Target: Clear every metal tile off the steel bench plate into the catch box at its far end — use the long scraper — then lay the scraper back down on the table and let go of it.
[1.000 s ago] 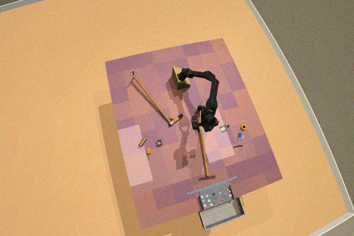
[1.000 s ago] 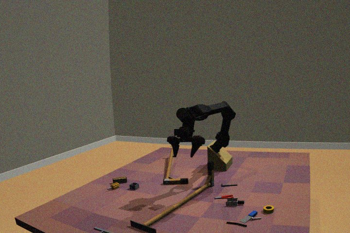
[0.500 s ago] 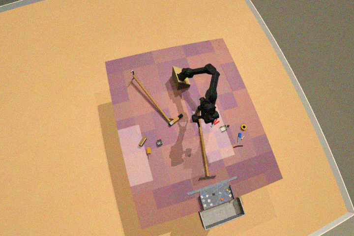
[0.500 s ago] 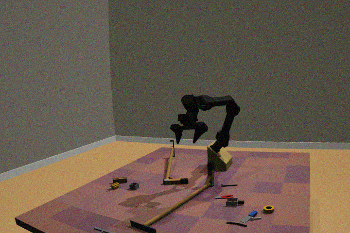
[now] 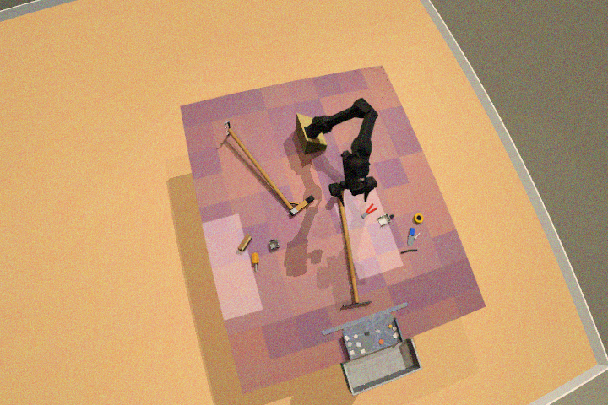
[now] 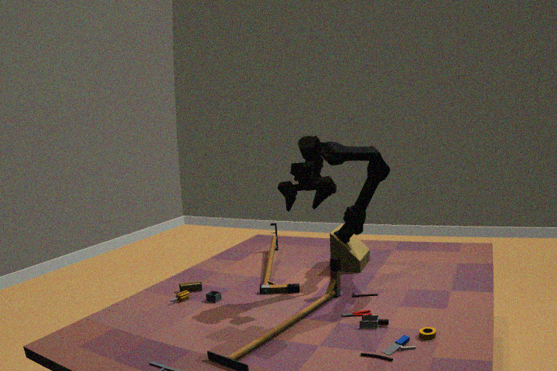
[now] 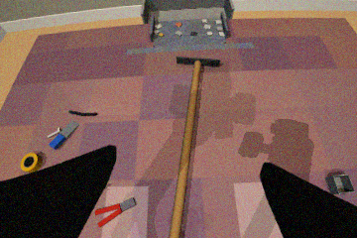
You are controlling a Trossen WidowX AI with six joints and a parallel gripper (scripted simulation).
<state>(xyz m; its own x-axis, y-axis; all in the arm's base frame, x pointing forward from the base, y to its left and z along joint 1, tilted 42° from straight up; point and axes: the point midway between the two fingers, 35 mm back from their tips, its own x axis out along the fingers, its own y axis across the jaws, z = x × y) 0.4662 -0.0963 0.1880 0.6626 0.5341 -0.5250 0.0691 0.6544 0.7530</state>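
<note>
Right now the long scraper is 12 cm ahead of my gripper tip, 1 cm to the left of it and 28 cm below it. The rest, counted from my gripper tip: grey box: 3 cm ahead, 35 cm to the right, 34 cm below; then yellow tape roll: 7 cm ahead, 43 cm to the left, 34 cm below; then blue-handled tool: 15 cm ahead, 36 cm to the left, 34 cm below.
</note>
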